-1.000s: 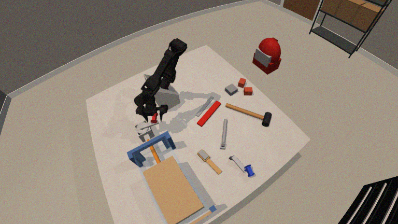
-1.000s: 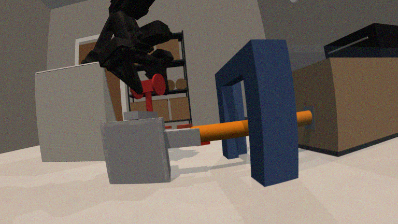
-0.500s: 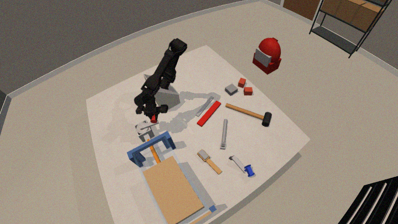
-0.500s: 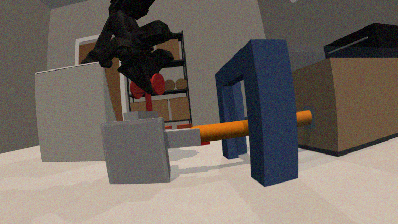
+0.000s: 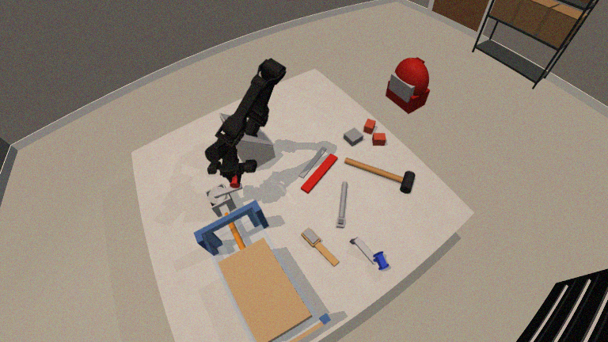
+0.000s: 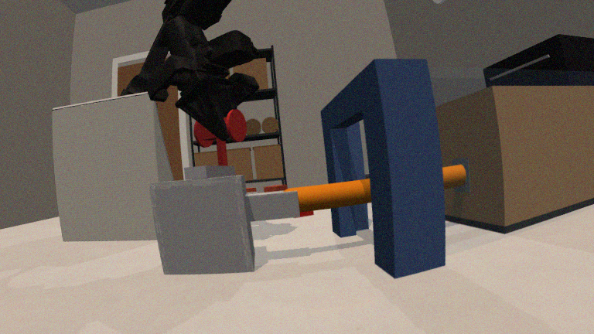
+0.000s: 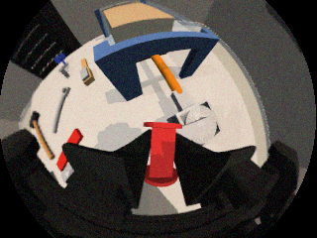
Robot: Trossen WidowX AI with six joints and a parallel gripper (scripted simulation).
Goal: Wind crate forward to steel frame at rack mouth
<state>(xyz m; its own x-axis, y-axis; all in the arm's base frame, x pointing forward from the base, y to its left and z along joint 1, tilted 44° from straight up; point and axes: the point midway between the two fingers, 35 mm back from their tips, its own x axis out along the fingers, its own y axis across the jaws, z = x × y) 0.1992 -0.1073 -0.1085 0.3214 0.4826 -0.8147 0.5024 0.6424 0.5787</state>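
Now: the red-knobbed crank 20 mm behind my gripper tip, 30 mm to the right of it and 30 mm below it. From my gripper tip the other things lie so: grey winch: 50 mm behind, 100 mm to the right, 100 mm below; then red knob: 10 mm behind, 10 mm to the left; then blue steel frame: 130 mm ahead, 90 mm to the right, 30 mm below.
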